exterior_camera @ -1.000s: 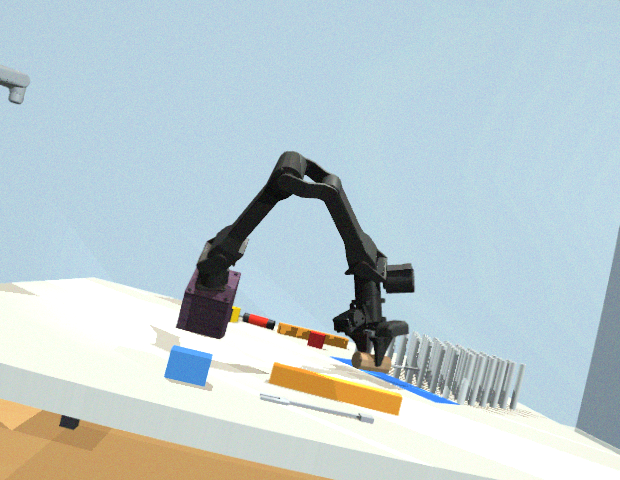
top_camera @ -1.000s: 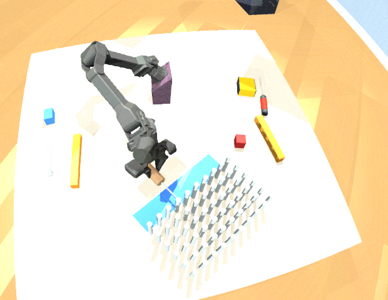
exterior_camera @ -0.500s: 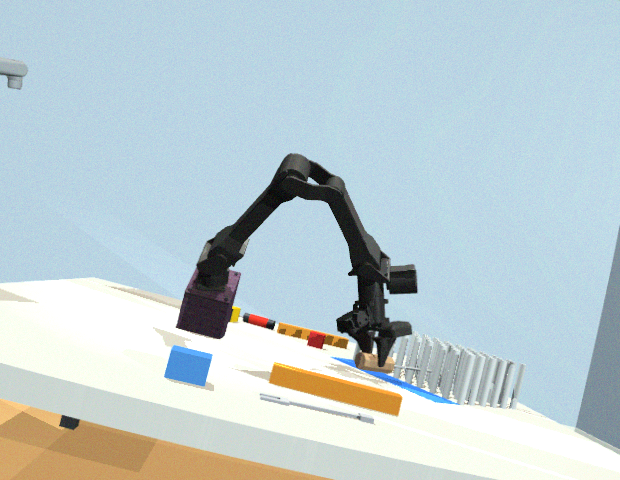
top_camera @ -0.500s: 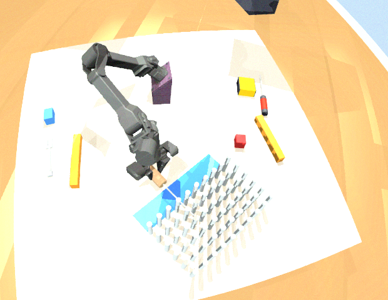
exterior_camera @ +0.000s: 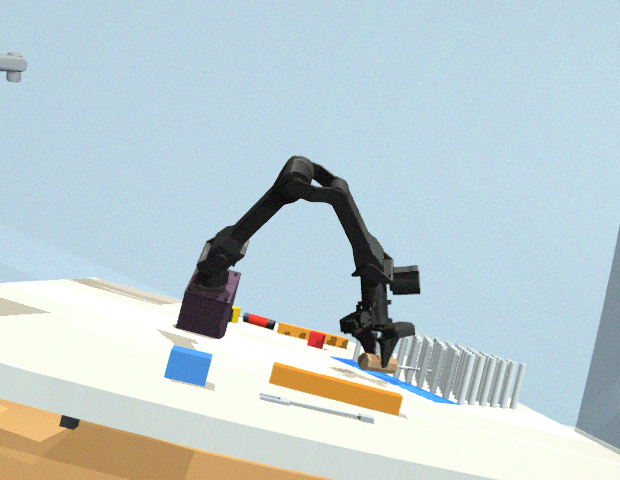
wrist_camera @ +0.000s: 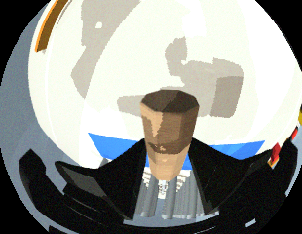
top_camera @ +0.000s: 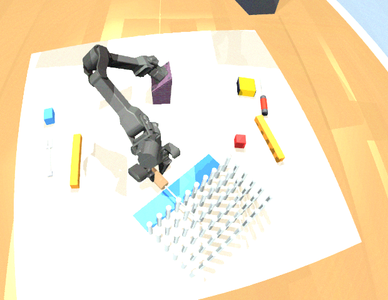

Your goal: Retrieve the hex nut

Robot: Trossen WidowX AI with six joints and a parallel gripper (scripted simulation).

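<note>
My gripper tip is 7 cm to the right of the blue taped strip, 6 cm short of it and 3 cm above it. Round my gripper tip: blue cube (42 cm behind, 36 cm to the right, 1 cm below); then hook tool (10 cm ahead, 4 cm to the left); then red cube (36 cm to the left, 5 cm behind, 1 cm below).
</note>
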